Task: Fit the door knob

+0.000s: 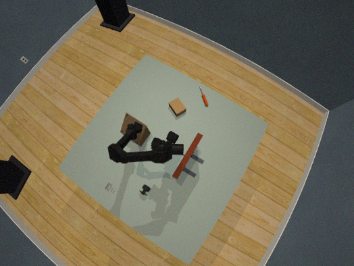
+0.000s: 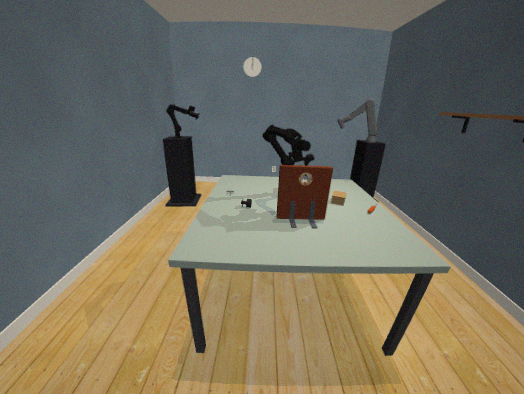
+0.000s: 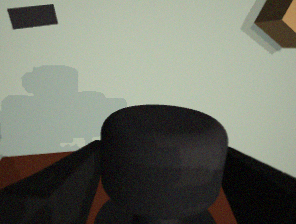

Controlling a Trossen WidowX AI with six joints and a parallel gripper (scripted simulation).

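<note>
My hand is 40 mm short of the dark door knob, 10 mm to the right of it and 30 mm above it. Round my hand: wooden block 120 mm behind, 350 mm to the left, 260 mm below.
</note>
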